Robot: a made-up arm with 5 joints. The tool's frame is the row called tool. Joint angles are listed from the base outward. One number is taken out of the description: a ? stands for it. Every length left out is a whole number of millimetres.
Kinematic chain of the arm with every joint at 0, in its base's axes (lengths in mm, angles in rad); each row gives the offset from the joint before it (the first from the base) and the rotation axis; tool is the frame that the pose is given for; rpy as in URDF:
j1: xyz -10 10 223 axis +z
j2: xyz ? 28 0 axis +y
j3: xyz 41 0 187 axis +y
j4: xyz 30 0 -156 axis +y
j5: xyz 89 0 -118 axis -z
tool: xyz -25 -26 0 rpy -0.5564 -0.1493 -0.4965
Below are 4 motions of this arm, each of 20 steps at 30 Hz.
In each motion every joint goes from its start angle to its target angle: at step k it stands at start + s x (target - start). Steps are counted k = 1, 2, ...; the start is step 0. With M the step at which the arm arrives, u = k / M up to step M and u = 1 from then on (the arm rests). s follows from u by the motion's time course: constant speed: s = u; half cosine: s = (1 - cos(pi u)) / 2; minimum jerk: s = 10 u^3 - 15 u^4 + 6 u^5.
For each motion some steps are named. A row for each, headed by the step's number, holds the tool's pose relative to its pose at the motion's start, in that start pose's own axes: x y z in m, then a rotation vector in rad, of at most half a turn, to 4 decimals.
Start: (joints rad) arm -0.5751 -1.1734 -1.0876 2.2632 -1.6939
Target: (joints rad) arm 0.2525 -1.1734 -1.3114 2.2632 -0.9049
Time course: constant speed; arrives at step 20
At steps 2, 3, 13, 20:
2: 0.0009 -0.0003 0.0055 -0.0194 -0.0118 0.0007
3: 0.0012 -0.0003 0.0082 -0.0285 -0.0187 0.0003
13: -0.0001 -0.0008 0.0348 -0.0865 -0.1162 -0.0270
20: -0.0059 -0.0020 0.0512 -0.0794 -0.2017 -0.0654

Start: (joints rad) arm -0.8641 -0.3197 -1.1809 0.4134 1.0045
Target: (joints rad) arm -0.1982 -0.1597 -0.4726 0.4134 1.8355
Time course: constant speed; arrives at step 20
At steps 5, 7, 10, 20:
5: -0.0549 -0.0364 -0.0400 -0.2356 0.1531 0.0018
7: -0.0751 -0.0556 -0.0529 -0.3346 0.1930 0.0020
10: -0.1021 -0.0886 -0.0690 -0.4843 0.2287 0.0012
20: -0.1499 -0.2222 -0.1008 -0.9401 0.1377 -0.0164

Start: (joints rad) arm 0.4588 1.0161 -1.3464 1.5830 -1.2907
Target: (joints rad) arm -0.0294 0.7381 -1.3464 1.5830 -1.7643
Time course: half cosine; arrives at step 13
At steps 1, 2, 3, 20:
1: -0.0007 -0.0011 0.0007 0.0025 -0.0088 -0.0004
2: -0.0029 -0.0042 0.0026 0.0094 -0.0346 -0.0015
3: -0.0067 -0.0093 0.0057 0.0194 -0.0757 -0.0037
20: -0.0810 -0.0674 0.0317 0.0290 -0.5688 -0.0649

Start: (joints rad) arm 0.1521 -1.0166 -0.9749 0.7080 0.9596
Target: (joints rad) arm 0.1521 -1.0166 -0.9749 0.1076 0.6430
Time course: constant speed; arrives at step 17
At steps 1, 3, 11, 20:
1: 0.0014 0.0024 0.0036 0.0374 -0.0107 0.0089
3: 0.0042 0.0069 0.0110 0.1120 -0.0337 0.0257
11: 0.0161 0.0192 0.0435 0.4059 -0.1470 0.0776
20: 0.0252 0.0222 0.0698 0.6197 -0.2528 0.0986

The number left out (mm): -20
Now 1 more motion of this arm.
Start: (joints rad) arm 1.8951 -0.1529 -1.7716 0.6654 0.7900
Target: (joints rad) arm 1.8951 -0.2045 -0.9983 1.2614 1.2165
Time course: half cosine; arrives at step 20
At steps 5, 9, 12, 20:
5: -0.0148 -0.0197 -0.0318 -0.1940 0.0589 -0.0032
9: -0.0416 -0.0694 -0.0805 -0.5660 0.1399 -0.0214
12: -0.0620 -0.1211 -0.1082 -0.8855 0.1753 -0.0456
20: -0.0862 -0.2057 -0.1239 -1.3624 0.1654 -0.0876

